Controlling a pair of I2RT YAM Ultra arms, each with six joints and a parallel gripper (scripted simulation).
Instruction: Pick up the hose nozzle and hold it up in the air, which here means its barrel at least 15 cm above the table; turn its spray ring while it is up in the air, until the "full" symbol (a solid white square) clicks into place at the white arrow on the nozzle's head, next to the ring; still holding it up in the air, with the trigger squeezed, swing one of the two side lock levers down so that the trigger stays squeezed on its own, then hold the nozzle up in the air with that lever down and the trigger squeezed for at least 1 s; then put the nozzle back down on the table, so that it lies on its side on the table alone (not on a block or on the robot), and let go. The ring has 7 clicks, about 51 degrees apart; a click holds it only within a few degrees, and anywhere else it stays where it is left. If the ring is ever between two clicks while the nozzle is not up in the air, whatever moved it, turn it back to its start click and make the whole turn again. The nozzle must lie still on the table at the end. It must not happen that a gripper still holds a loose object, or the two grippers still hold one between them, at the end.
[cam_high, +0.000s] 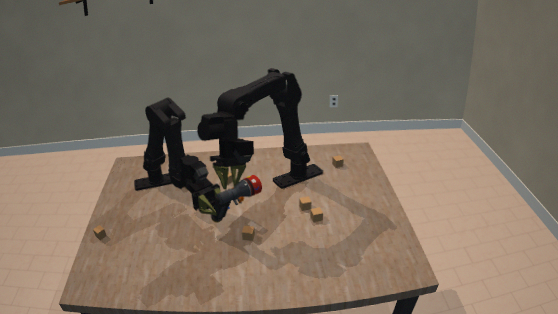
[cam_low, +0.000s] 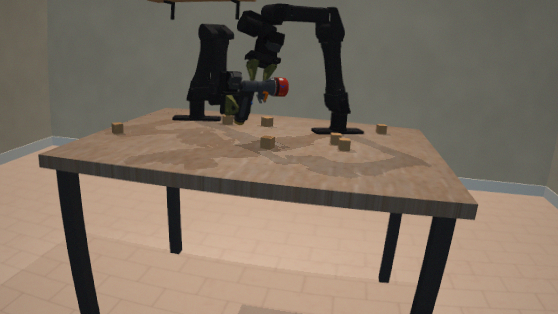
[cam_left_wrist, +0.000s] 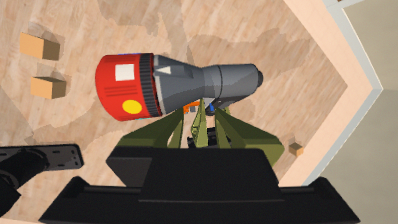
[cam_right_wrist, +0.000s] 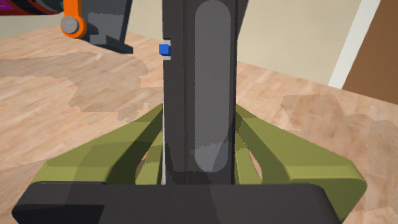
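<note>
The white trigger is 2 cm ahead of my left hand, 2 cm to the right of it and 6 cm below it. From my left hand the other things lie so: red spray ring: 7 cm to the left.
The red spray ring is 10 cm to the left of my right hand, 7 cm above it and 2 cm behind it. The rest, counted from my right hand: white trigger: 2 cm to the left, 2 cm above.
</note>
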